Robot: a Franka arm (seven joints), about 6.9 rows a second.
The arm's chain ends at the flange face. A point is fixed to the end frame.
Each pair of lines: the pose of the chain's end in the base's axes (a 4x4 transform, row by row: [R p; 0 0 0 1], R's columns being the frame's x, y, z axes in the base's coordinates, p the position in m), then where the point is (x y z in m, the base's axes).
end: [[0.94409, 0.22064, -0.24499, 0.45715], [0.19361, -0.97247, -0.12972, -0.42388], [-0.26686, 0.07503, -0.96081, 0.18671], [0, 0, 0, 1]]
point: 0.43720 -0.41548 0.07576
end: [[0.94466, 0.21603, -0.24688, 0.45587], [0.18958, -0.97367, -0.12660, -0.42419], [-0.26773, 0.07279, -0.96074, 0.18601], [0, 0, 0, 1]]
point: 0.43581 -0.41547 0.07510
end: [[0.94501, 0.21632, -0.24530, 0.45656], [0.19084, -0.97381, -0.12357, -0.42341], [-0.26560, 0.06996, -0.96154, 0.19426], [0, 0, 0, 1]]
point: 0.43668 -0.41433 0.08335
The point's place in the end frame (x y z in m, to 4 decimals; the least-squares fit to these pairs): 0.0124 -0.0209 0.1104
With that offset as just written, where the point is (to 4 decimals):
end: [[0.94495, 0.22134, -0.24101, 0.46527], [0.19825, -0.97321, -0.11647, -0.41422], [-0.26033, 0.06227, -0.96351, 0.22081], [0, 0, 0, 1]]
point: 0.4458 -0.4043 0.1099
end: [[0.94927, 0.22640, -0.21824, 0.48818], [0.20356, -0.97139, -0.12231, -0.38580], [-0.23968, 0.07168, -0.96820, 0.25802], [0, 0, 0, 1]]
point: 0.4711 -0.3765 0.1467
